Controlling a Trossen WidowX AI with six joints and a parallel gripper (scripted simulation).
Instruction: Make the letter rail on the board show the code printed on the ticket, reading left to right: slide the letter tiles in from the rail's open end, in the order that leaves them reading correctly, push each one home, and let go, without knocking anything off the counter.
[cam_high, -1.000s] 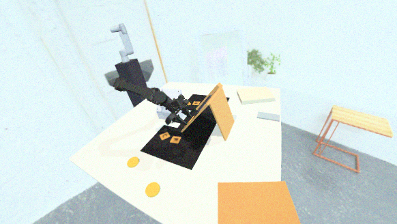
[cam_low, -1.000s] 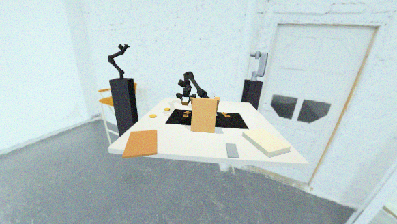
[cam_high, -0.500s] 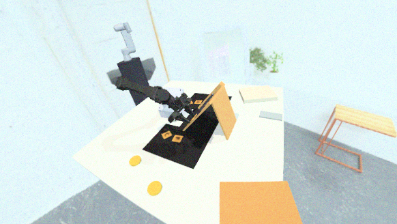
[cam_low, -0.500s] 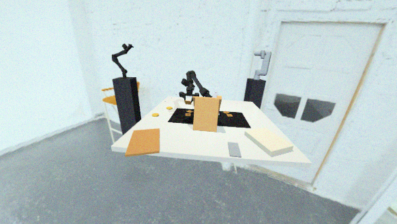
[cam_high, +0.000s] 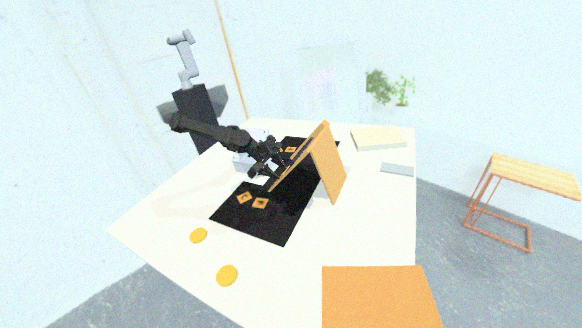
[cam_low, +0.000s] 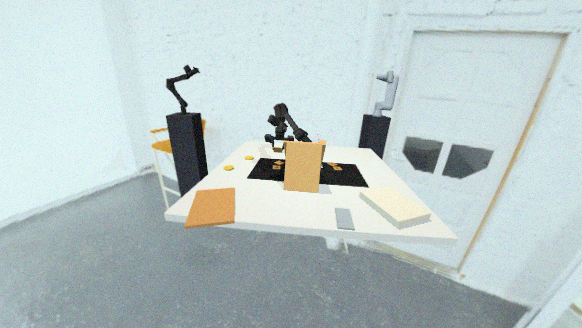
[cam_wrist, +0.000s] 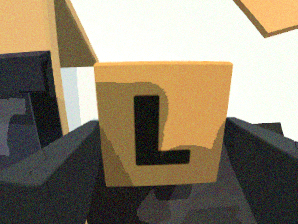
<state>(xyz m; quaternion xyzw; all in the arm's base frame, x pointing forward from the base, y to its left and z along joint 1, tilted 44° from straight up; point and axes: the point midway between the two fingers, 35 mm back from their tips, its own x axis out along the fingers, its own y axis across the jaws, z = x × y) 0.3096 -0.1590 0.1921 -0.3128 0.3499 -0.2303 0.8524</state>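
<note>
The white ticket is 2 cm behind my gripper tip, 21 cm to the left of it and 8 cm below it. From my gripper tip the other things lie so: orange pad (35 cm ahead, 31 cm to the right, 17 cm below); black mat (13 cm behind, 22 cm to the left, 18 cm below); letter tile (right at my gripper tip).
</note>
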